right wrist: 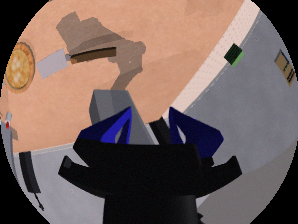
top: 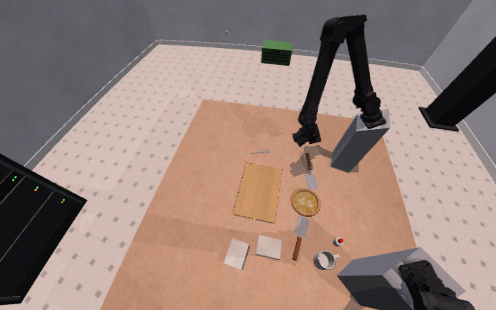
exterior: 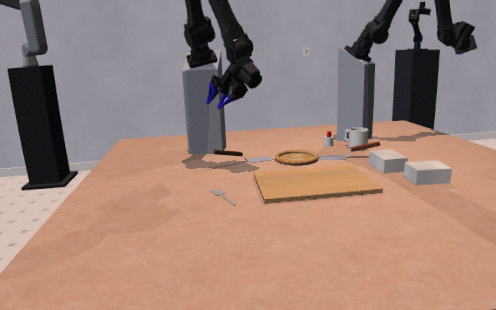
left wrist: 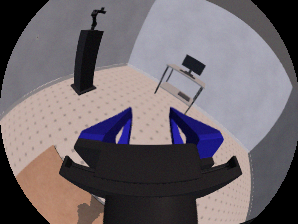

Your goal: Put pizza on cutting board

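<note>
My left gripper is now 29 cm short of the turner, 81 cm to the left of it and 42 cm above it. The rest, counted from my left hand: wooden cutting board 54 cm ahead, 105 cm to the right, 44 cm below; then pizza 25 cm ahead, 102 cm to the right, 44 cm below; then red-capped bottle 8 cm ahead, 81 cm to the right, 41 cm below.
</note>
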